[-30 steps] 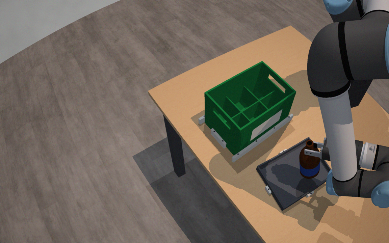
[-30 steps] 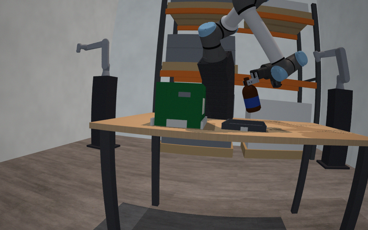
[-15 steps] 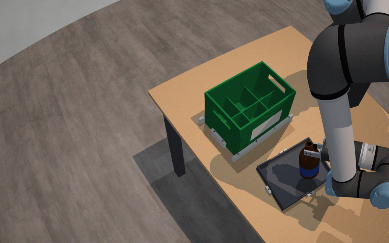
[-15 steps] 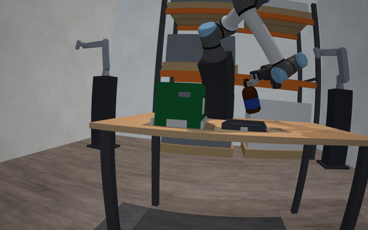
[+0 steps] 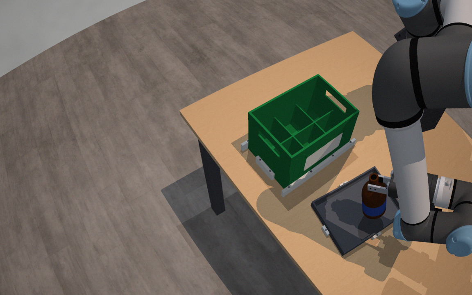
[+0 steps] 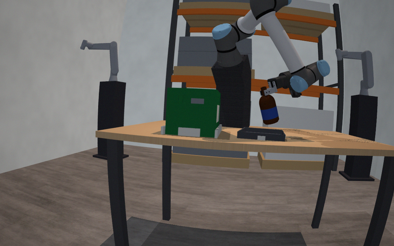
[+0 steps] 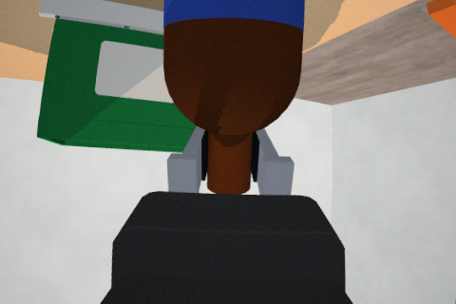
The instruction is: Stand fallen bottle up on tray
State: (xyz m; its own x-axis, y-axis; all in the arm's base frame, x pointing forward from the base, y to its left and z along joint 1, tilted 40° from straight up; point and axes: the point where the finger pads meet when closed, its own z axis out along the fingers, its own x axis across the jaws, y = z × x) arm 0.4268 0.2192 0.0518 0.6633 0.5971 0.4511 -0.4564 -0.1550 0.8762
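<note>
The brown bottle is 5 cm below my hand, 1 cm to the left of it and 1 cm behind it. The rest, counted from my hand: green crate: 29 cm to the right, 10 cm below, 2 cm ahead; dark grey tray: 18 cm below, 1 cm behind.
</note>
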